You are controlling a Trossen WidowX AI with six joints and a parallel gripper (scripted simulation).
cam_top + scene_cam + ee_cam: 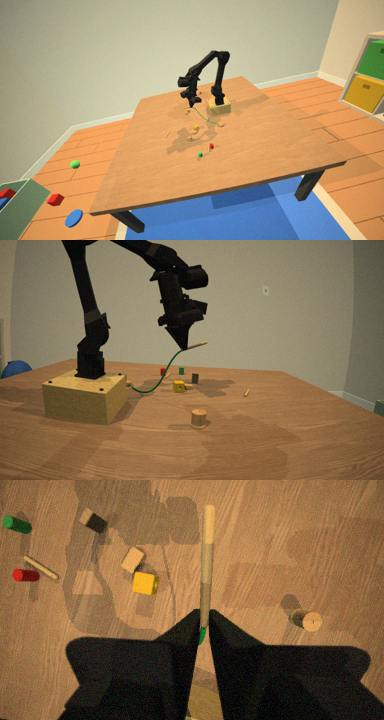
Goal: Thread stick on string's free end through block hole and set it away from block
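My gripper tip is 160 mm to the left of the wooden cylinder, 120 mm above it and 50 mm short of it. The rest, counted from my gripper tip: yellow block 120 mm below, 90 mm to the left, 20 mm behind; plain block 130 mm to the left, 130 mm below, 10 mm ahead; thin wooden stick 10 mm to the left, 10 mm ahead, 10 mm above.
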